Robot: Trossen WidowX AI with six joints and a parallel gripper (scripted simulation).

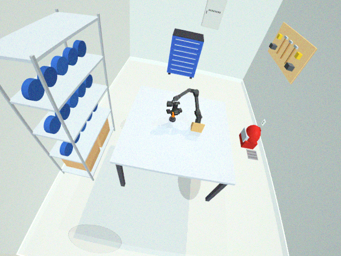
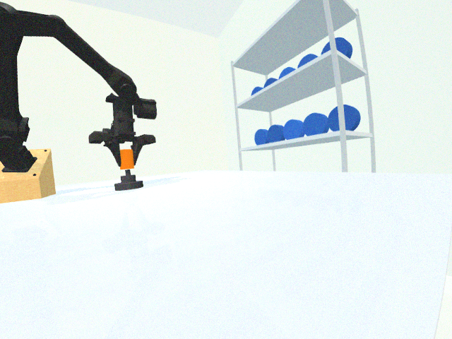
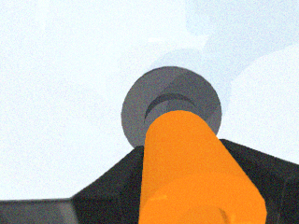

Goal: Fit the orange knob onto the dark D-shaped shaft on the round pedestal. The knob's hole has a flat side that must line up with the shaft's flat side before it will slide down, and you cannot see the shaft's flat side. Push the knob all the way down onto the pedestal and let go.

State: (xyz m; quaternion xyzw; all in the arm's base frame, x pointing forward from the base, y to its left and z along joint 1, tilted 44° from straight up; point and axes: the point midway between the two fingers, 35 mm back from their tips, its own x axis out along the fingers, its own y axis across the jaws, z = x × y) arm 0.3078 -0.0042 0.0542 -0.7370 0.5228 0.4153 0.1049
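The orange knob lies 2 cm above my gripper tip. Round my gripper tip: round pedestal (4 cm below).
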